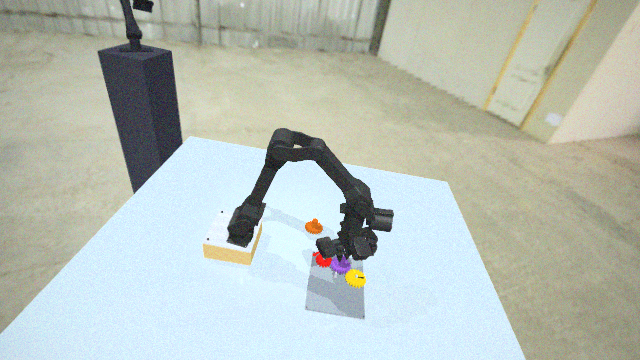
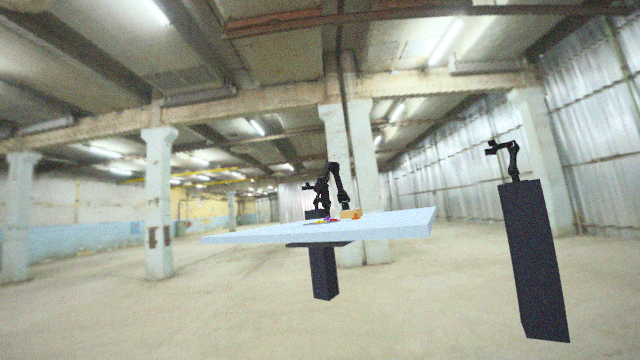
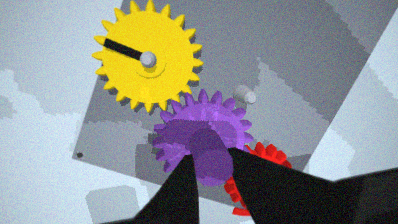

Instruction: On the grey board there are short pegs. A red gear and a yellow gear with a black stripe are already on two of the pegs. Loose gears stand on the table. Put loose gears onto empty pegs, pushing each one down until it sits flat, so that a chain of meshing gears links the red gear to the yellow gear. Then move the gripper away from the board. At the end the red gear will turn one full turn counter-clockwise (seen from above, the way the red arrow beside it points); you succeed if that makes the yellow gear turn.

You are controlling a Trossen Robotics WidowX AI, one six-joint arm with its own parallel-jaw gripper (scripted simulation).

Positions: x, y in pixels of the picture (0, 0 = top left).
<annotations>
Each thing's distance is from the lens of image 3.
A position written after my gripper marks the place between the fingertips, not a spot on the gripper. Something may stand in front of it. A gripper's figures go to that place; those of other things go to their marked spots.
my gripper [image 3: 210, 159]: 11 cm
purple gear [image 3: 206, 129]: 12 cm
</annotations>
